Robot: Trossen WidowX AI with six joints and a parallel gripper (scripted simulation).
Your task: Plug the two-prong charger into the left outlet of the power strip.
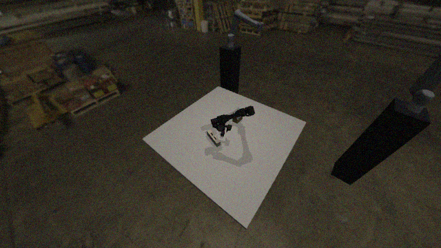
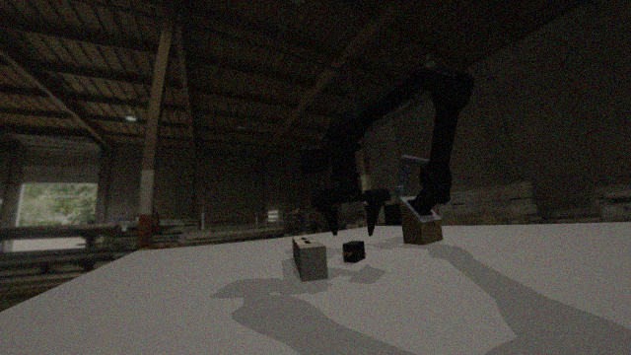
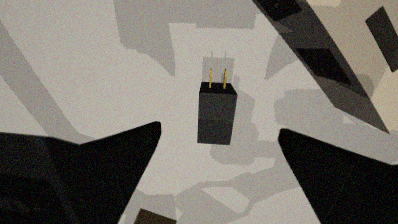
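The box-shaped charger lies 4 cm below my gripper tip, 1 cm to the left of it and 1 cm ahead of it.
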